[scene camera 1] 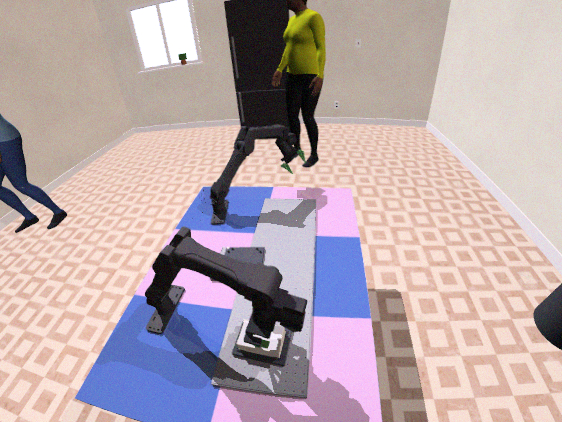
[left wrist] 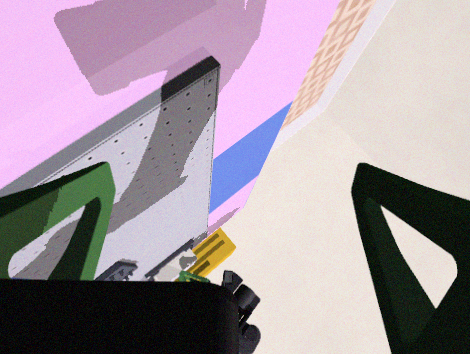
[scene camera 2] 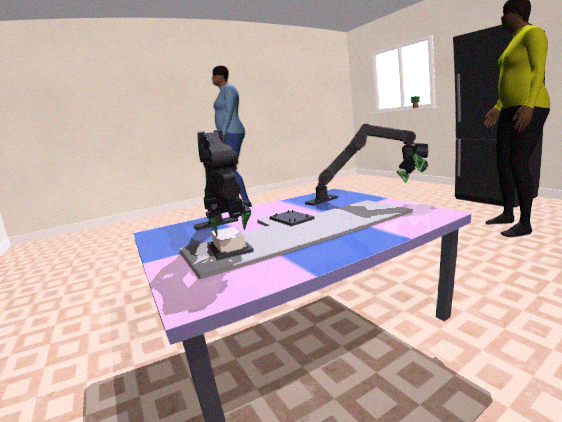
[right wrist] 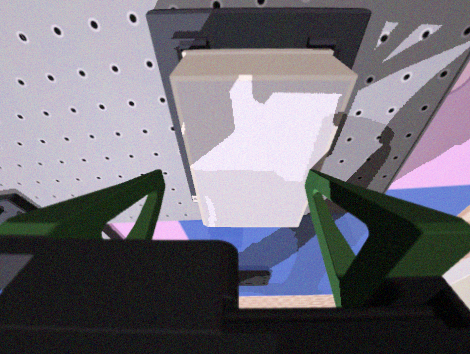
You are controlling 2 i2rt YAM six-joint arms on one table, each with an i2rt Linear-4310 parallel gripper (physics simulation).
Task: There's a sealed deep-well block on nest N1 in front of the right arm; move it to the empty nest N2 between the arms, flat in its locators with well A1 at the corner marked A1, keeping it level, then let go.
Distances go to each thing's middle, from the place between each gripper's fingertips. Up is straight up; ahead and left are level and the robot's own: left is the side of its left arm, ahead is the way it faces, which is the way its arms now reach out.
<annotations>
My left hand is 90 cm to the left of the white deep-well block [scene camera 1: 277, 336] and 8 cm above it.
The white deep-well block lies 10 mm to the right of my right hand and 20 mm below it.
</annotations>
